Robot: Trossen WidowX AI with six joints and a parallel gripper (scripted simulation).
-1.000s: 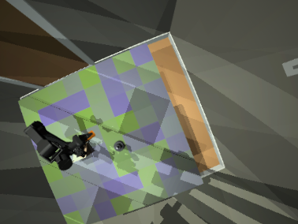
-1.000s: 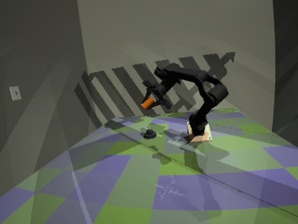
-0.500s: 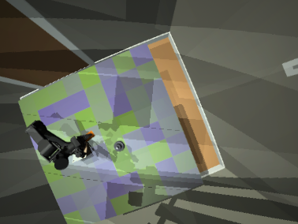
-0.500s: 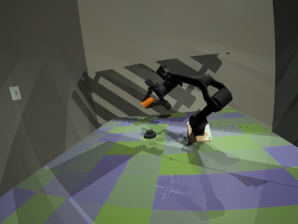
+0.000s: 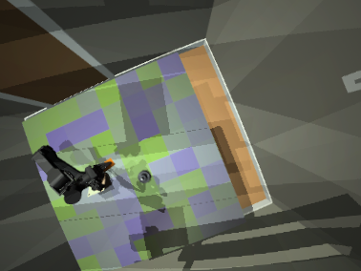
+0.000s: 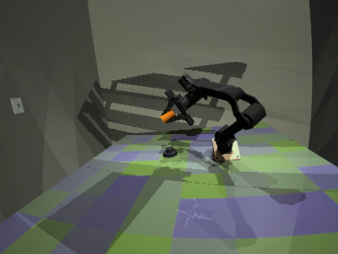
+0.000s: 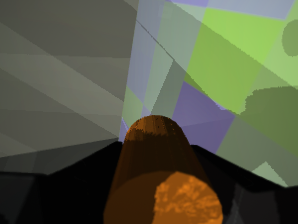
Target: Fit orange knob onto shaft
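Now: the round dark pedestal 22 cm below my gripper tip, 17 cm to the right of it and 2 cm ahead of it. The rest, counted from my gripper tip: orange knob 3 cm behind, 2 cm above, 1 cm to the right.
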